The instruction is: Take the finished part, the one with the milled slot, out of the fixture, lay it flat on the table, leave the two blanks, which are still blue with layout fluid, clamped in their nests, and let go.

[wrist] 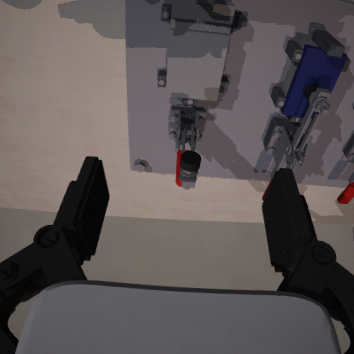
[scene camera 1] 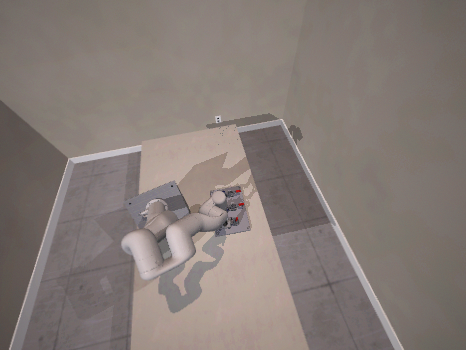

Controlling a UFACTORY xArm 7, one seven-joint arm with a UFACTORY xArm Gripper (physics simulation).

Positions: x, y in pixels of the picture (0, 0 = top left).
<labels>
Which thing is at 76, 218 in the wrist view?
My gripper.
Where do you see a toggle clamp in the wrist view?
280, 132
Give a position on a fixture plate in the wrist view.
At 231, 146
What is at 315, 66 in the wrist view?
A blue blank.
</labels>
